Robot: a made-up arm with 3 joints.
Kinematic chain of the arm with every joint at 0, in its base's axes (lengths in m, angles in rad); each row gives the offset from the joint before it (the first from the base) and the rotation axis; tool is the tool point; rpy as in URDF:
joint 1: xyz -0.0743 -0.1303 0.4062 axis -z
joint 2: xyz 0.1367 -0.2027 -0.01 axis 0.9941 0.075 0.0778
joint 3: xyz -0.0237 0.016 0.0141 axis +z
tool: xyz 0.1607 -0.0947 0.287 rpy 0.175 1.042 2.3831
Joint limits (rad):
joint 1: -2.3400..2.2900
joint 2: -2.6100..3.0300
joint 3: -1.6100..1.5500
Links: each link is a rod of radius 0.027 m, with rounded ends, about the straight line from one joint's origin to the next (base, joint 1, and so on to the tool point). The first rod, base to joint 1, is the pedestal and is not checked.
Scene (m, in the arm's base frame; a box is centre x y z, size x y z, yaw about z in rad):
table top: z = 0
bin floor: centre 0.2 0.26 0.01 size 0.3 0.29 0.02 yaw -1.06
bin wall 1: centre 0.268 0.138 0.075 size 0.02 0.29 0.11 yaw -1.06
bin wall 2: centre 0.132 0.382 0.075 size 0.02 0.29 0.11 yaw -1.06
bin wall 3: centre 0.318 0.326 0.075 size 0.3 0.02 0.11 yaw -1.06
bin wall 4: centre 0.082 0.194 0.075 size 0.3 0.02 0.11 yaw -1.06
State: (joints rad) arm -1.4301 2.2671 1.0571
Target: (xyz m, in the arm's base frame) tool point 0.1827 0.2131 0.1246
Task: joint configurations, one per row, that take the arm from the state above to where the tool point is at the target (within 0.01 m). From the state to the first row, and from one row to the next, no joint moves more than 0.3 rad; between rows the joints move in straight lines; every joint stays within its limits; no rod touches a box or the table.
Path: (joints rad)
1: -1.4799 2.3485 0.8169
2: -1.5298 2.4299 0.5767
3: -1.5796 2.5113 0.3366
4: -1.6295 2.5927 0.0964

